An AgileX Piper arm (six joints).
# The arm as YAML. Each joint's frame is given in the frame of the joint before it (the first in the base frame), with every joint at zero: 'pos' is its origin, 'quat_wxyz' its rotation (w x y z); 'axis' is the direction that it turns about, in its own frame. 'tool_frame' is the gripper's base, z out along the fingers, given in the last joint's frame.
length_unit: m
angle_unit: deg
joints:
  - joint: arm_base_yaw
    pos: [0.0, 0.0, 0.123]
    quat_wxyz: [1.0, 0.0, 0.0, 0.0]
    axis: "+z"
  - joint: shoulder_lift
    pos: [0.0, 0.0, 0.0]
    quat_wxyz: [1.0, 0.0, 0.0, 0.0]
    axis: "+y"
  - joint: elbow
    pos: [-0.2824, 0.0, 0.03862]
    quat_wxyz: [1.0, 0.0, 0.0, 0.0]
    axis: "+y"
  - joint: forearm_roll
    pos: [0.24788, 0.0, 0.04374]
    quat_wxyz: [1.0, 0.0, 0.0, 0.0]
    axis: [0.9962, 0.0, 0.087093]
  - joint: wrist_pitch
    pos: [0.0, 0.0, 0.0]
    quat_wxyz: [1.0, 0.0, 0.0, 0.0]
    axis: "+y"
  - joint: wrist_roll
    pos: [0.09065, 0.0, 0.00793]
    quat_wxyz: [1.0, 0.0, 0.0, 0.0]
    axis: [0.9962, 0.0, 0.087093]
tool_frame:
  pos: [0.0, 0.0, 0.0]
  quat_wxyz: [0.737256, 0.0, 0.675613, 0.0]
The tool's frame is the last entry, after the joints.
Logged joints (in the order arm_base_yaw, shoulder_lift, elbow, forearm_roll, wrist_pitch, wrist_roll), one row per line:
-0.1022, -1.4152, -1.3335, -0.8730, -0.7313, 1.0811
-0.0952, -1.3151, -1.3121, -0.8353, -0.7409, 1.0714
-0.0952, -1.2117, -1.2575, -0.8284, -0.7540, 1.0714
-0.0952, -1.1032, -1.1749, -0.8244, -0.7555, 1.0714
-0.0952, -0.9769, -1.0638, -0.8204, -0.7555, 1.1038
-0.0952, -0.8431, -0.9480, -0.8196, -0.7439, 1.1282
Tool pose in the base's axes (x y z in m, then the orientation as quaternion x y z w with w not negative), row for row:
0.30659, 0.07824, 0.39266, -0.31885, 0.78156, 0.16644, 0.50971
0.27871, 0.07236, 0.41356, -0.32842, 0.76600, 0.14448, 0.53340
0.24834, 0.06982, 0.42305, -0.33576, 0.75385, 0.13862, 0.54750
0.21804, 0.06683, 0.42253, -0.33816, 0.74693, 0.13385, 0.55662
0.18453, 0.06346, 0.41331, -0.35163, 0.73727, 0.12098, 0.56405
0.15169, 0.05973, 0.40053, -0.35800, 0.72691, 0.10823, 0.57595
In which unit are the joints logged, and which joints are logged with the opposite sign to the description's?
The joints are logged in radians. Opposite sign: arm_base_yaw, shoulder_lift, forearm_roll, wrist_pitch, wrist_roll.
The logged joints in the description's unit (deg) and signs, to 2 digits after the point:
5.86, 81.08, -76.40, 50.02, 41.90, -61.94
5.45, 75.35, -75.18, 47.86, 42.45, -61.39
5.45, 69.43, -72.05, 47.46, 43.20, -61.39
5.45, 63.21, -67.32, 47.23, 43.29, -61.39
5.45, 55.97, -60.95, 47.01, 43.29, -63.24
5.45, 48.31, -54.32, 46.96, 42.62, -64.64

